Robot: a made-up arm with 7 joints. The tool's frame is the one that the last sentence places. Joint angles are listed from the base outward.
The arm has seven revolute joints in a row. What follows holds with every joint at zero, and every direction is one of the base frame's. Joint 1 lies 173.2 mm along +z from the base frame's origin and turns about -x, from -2.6 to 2.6 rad. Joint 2 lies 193.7 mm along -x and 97.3 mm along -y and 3 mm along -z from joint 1 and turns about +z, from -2.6 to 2.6 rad. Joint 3 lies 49.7 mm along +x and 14 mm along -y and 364.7 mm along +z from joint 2 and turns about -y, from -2.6 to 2.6 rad. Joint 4 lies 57.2 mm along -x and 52.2 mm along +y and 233.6 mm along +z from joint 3 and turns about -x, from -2.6 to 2.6 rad. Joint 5 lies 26.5 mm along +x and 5.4 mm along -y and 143.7 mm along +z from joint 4 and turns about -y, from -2.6 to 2.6 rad. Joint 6 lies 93.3 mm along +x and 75.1 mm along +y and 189.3 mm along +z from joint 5 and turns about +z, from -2.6 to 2.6 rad. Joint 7 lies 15.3 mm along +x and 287.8 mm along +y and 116.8 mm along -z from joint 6 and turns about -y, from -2.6 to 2.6 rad. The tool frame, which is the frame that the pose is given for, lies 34.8 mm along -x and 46.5 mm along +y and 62.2 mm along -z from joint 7; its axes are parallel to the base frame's.
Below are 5 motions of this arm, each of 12 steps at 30 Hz.
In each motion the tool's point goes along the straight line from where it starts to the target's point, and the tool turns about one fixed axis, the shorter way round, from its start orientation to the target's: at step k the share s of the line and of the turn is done. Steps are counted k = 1, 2, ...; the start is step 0. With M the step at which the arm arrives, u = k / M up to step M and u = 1 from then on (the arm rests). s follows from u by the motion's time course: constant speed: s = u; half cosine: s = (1 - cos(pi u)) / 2; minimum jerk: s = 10 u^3 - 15 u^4 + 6 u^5.
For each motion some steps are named. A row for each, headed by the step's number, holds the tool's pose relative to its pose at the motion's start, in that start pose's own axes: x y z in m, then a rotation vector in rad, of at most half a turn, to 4 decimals.
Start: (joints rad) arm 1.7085 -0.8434 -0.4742 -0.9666 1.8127 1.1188 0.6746
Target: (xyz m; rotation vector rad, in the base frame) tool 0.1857 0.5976 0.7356 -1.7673 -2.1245 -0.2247
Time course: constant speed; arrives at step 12
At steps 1, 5, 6, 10, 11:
1: -0.0317 -0.0153 -0.0282 -0.0410 0.0677 -0.0404
5: -0.1585 -0.0763 -0.1408 -0.2049 0.3384 -0.2019
6: -0.1902 -0.0916 -0.1689 -0.2459 0.4060 -0.2423
10: -0.3169 -0.1527 -0.2816 -0.4098 0.6767 -0.4038
11: -0.3486 -0.1679 -0.3097 -0.4507 0.7444 -0.4442

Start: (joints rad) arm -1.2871 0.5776 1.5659 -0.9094 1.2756 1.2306 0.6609
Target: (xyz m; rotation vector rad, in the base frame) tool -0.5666 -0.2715 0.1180 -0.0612 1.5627 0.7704
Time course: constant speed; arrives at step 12
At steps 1, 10, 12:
1: 0.0021 -0.0026 0.0020 0.0045 -0.0457 -0.0426
10: 0.0205 -0.0257 0.0200 0.0454 -0.4571 -0.4263
12: 0.0246 -0.0309 0.0240 0.0545 -0.5485 -0.5115

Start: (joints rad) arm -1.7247 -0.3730 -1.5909 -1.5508 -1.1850 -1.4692 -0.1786
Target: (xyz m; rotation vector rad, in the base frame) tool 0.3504 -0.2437 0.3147 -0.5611 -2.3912 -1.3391
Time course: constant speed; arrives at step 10
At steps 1, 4, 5, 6, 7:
1: 0.0028 0.0155 -0.0069 0.0249 -0.0362 0.0159
4: 0.0110 0.0619 -0.0277 0.0997 -0.1447 0.0634
5: 0.0138 0.0774 -0.0347 0.1246 -0.1809 0.0793
6: 0.0165 0.0929 -0.0416 0.1495 -0.2170 0.0951
7: 0.0193 0.1084 -0.0485 0.1744 -0.2532 0.1110

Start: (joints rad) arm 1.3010 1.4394 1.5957 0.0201 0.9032 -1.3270 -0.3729
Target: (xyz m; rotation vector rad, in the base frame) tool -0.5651 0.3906 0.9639 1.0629 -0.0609 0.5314
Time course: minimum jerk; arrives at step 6
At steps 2, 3, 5, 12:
2: -0.0069 -0.0016 -0.0185 -0.0102 -0.0075 0.0181
3: -0.0165 -0.0038 -0.0442 -0.0242 -0.0179 0.0432
5: -0.0318 -0.0073 -0.0852 -0.0467 -0.0346 0.0834
12: -0.0330 -0.0076 -0.0883 -0.0484 -0.0359 0.0864

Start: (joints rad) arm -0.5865 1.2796 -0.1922 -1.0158 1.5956 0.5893 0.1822
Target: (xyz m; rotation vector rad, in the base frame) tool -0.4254 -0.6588 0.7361 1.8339 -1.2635 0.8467
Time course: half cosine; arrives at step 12
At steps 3, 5, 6, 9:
3: -0.0086 -0.0086 0.0469 0.0658 0.0307 0.0176
5: -0.0218 -0.0218 0.1186 0.1665 0.0778 0.0445
6: -0.0294 -0.0294 0.1600 0.2246 0.1049 0.0601
9: -0.0502 -0.0503 0.2732 0.3835 0.1791 0.1026

